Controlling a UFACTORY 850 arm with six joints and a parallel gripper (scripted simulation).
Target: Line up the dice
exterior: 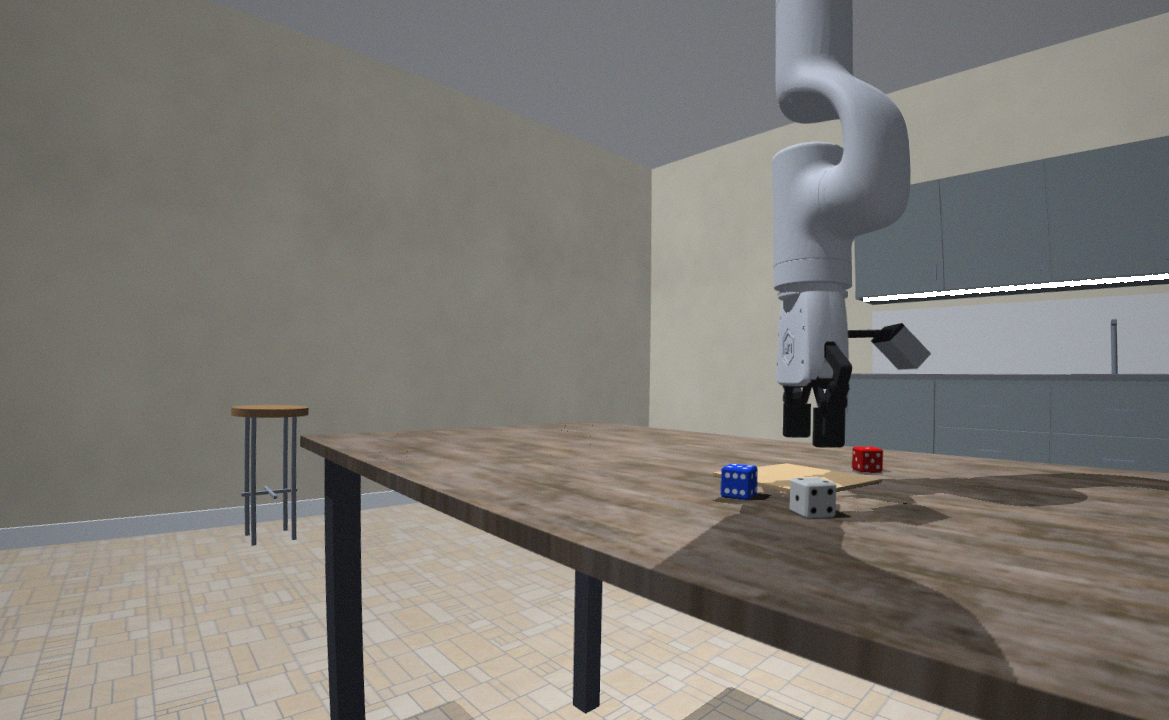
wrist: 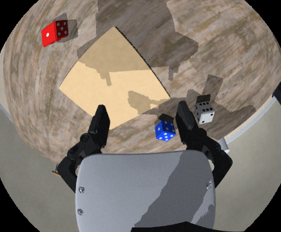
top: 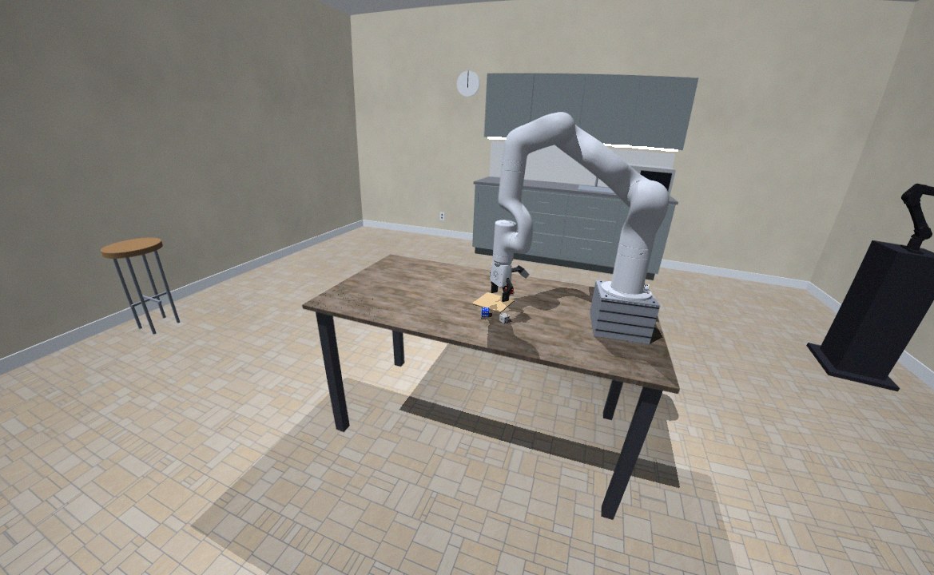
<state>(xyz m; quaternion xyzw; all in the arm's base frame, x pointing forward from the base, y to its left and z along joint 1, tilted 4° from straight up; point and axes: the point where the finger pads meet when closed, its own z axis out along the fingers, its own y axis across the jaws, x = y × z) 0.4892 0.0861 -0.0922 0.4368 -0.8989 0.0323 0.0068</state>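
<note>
The blue die is 10 cm to the left of my hand, 5 cm below it and 2 cm ahead of it. From my hand the other things lie so: red die (16 cm to the right, 5 cm below, 1 cm ahead); tan mat (6 cm below, 4 cm ahead, 3 cm to the right); white die (11 cm to the left, 7 cm behind, 5 cm below).
</note>
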